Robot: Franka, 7 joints.
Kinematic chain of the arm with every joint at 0, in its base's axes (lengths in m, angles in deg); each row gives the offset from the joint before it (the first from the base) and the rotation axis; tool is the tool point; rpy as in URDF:
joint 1: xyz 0 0 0.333 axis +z
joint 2: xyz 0 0 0 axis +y
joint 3: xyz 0 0 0.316 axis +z
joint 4: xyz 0.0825 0 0 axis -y
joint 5: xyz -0.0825 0 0.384 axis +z
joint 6: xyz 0 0 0 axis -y
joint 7: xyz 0.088 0 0 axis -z
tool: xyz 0 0 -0.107 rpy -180 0 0
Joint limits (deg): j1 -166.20..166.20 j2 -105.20..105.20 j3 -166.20..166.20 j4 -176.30..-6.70 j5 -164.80..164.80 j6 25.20..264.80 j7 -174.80..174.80
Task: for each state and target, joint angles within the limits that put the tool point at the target. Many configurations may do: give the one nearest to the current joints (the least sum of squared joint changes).
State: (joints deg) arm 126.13 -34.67 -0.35 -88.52 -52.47 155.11 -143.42
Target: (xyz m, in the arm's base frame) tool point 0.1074 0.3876 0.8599
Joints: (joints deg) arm 112.21 -33.81 -25.11 -106.12 -52.58 147.84 -143.42
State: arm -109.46 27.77 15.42 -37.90 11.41 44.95 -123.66
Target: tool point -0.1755 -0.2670 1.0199
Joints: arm -126.56 4.67 1.48 -18.24 4.99 70.43 -123.66
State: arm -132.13 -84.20 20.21 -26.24 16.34 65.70 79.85
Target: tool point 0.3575 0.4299 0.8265
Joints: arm -120.03 -73.47 11.50 -28.84 12.92 68.99 79.85
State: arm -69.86 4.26 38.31 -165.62 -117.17 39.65 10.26
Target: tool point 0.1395 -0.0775 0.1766
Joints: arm -52.59 34.70 55.46 -176.30 -82.75 43.21 10.26
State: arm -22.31 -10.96 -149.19 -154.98 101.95 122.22 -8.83
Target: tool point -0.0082 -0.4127 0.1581
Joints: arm 18.50 -34.99 -124.87 -146.94 103.37 120.29 -8.83
